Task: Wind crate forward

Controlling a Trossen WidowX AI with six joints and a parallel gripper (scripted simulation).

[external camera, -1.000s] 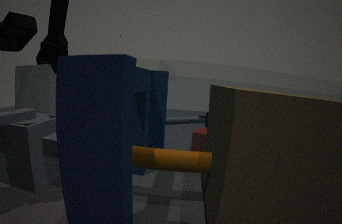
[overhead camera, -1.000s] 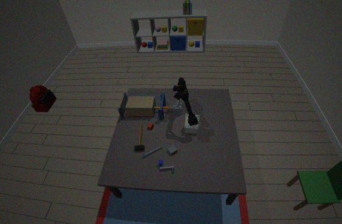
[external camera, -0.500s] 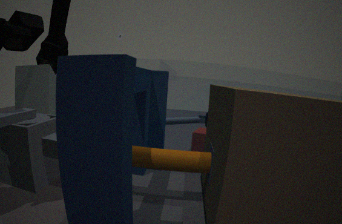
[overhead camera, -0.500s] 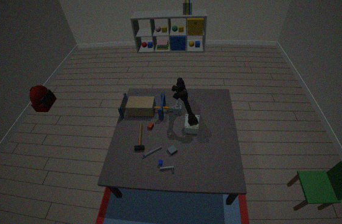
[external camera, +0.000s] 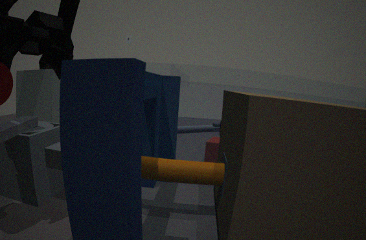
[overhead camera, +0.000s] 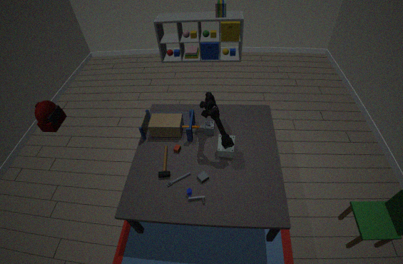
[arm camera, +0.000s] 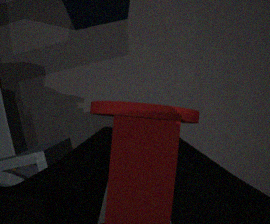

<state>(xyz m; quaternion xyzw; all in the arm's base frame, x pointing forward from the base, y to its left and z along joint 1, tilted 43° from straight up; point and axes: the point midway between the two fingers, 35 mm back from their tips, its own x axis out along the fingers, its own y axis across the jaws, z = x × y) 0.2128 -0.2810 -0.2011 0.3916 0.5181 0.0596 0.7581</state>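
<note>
The grey winch handle is 30 mm behind my gripper tip, 40 mm to the left of it and 30 mm below it. The rest, counted from my gripper tip: red knob: 10 mm behind; grey winch: 60 mm behind, 90 mm to the left, 100 mm below; blue steel frame: 120 mm ahead, 100 mm to the left, 20 mm below.
</note>
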